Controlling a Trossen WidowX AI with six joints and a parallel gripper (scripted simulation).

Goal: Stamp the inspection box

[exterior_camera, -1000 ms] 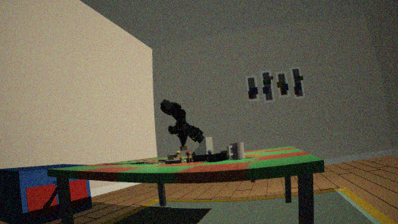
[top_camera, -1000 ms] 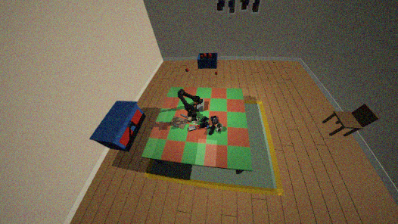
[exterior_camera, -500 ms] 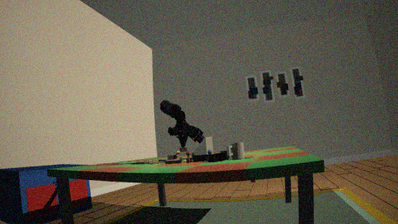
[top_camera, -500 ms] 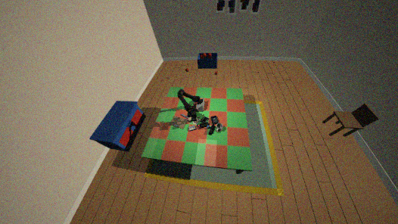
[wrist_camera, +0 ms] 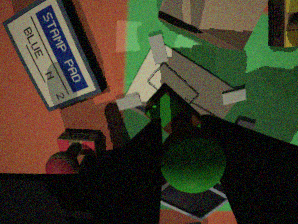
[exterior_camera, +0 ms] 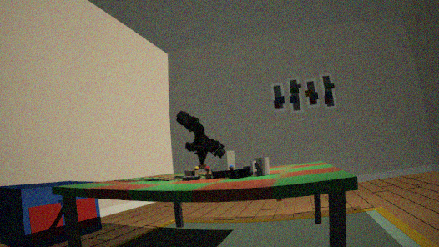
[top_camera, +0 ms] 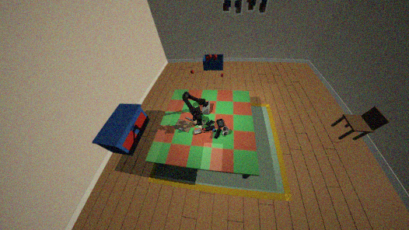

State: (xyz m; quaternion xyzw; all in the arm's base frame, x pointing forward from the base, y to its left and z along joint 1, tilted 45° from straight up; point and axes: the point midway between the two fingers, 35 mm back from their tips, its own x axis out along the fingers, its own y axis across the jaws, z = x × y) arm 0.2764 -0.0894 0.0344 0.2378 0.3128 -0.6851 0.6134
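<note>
My gripper tip is now 1 cm past the beige card, 1 cm to the right of it and 8 cm above it.
</note>
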